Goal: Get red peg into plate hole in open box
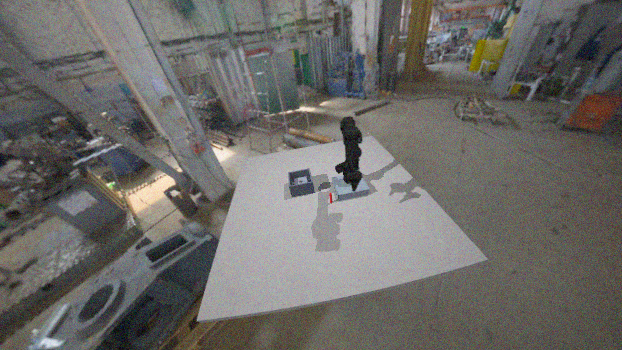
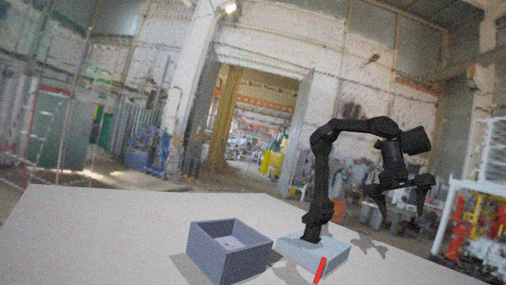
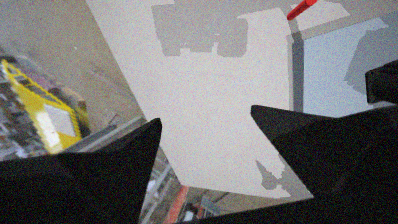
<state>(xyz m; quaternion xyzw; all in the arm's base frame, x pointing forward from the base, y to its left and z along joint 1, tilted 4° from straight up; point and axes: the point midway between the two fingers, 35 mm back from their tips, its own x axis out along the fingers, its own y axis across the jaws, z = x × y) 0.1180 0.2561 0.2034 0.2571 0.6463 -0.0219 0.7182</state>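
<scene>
Right now my gripper tip is 60 mm short of the red peg, 160 mm to the left of it and 200 mm above it. Also, from my gripper tip: plate: 190 mm ahead, 380 mm to the right, 190 mm below; grey box: 190 mm ahead, 380 mm to the right, 210 mm below.
</scene>
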